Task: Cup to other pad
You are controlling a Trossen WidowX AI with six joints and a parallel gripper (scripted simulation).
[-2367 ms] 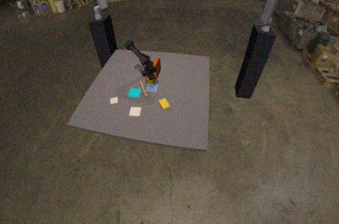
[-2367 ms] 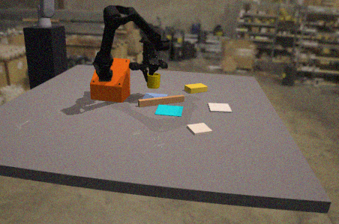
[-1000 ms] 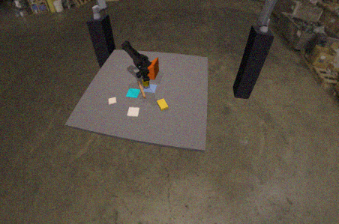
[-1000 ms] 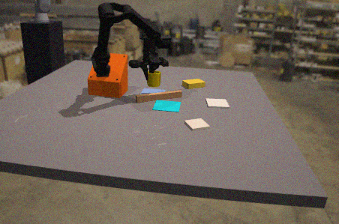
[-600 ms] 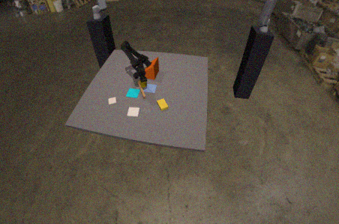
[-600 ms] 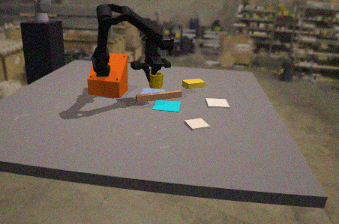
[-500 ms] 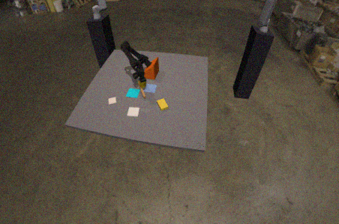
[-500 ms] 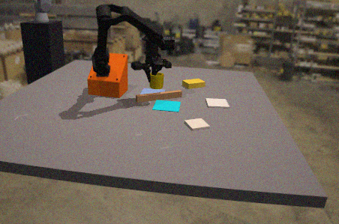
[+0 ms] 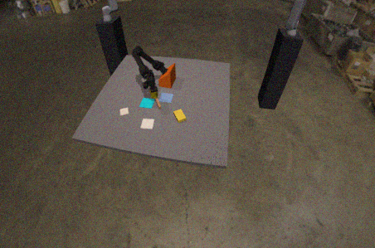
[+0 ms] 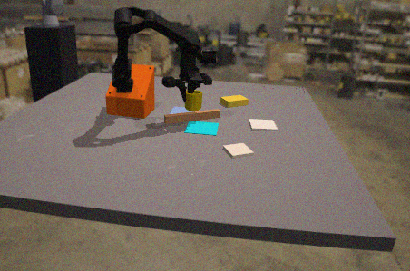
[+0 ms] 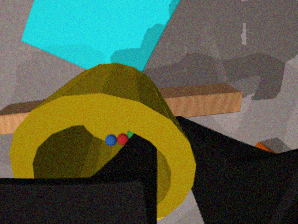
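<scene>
Now: the cyan pad 70 mm ahead of my gripper tip, 50 mm to the right of it and 90 mm below it. The rest, counted from my gripper tip: blue pad: 20 mm behind, 110 mm to the left, 90 mm below; then yellow cup: 20 mm ahead, 10 mm to the left; then wooden bar: 20 mm ahead, 30 mm to the left, 80 mm below.
</scene>
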